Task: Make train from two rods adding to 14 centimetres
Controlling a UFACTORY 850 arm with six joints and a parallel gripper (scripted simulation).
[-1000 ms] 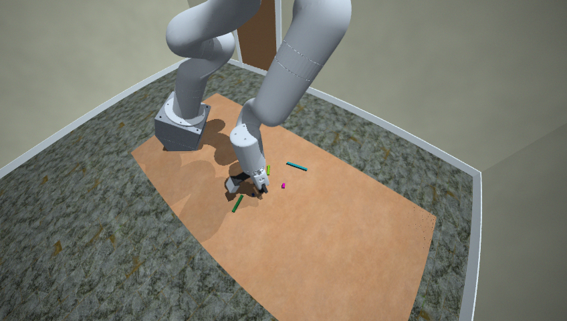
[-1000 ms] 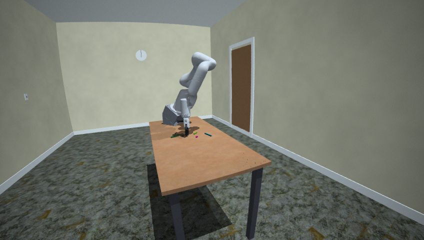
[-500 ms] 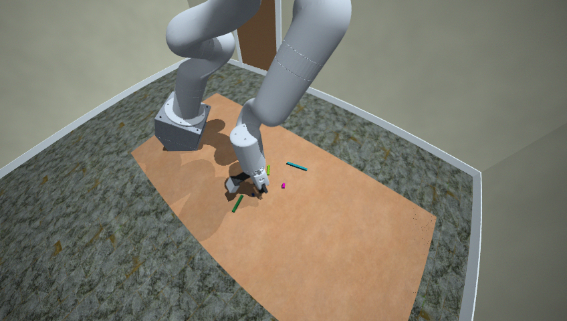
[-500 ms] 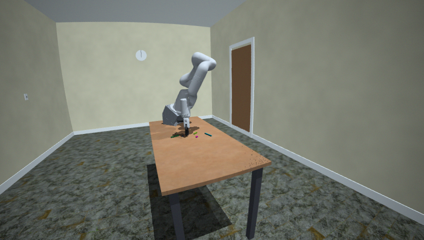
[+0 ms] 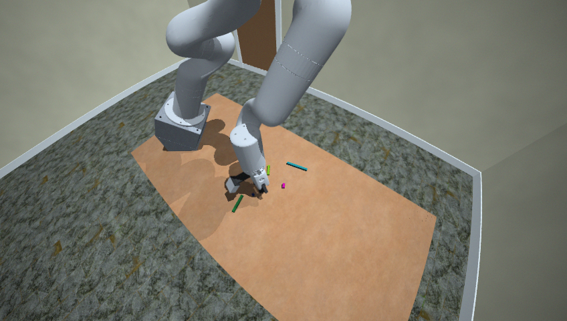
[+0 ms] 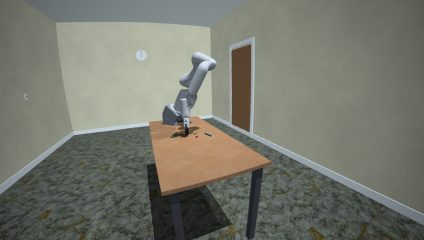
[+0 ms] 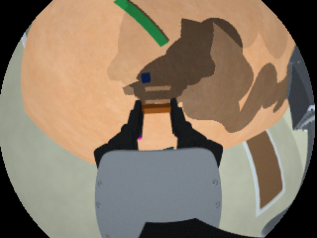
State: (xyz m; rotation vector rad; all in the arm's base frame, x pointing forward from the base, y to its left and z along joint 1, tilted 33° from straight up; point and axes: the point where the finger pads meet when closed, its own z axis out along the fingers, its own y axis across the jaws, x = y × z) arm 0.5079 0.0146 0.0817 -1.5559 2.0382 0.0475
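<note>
Right now the orange rod is 20 mm below my hand. The rest, counted from my hand: small blue rod 40 mm to the right, 30 mm below; then magenta rod 80 mm to the left, 60 mm ahead, 30 mm below; then lime rod 90 mm to the left, 40 mm behind, 30 mm below.
</note>
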